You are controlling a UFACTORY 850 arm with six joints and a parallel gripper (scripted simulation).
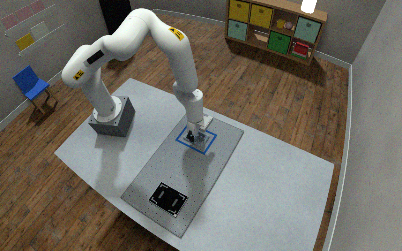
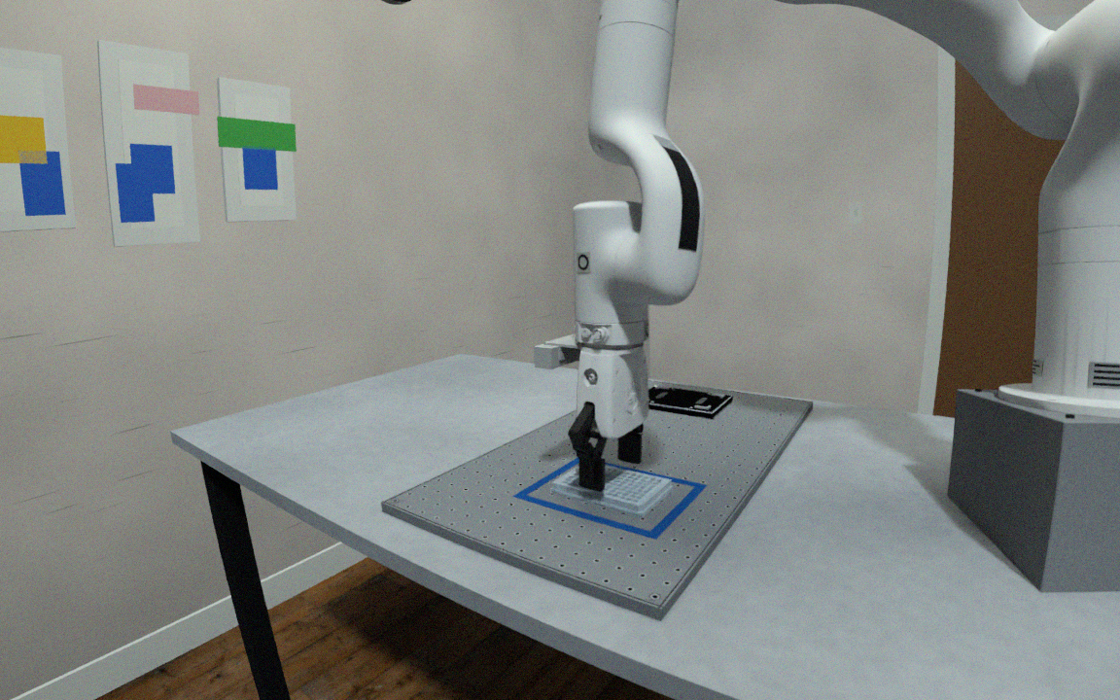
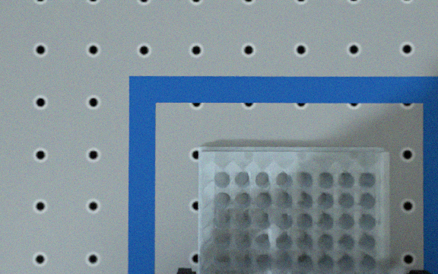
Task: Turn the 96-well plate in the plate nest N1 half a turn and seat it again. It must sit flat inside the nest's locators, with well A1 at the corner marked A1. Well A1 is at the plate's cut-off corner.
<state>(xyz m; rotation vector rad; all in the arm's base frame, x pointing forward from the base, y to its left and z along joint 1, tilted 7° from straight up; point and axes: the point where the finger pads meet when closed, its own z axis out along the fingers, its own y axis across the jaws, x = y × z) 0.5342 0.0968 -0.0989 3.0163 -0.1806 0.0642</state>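
My gripper is now 30 mm above the 96-well plate. From my hand the other things lie so: black plate nest N1 (20 mm ahead, 390 mm to the right, 30 mm below).
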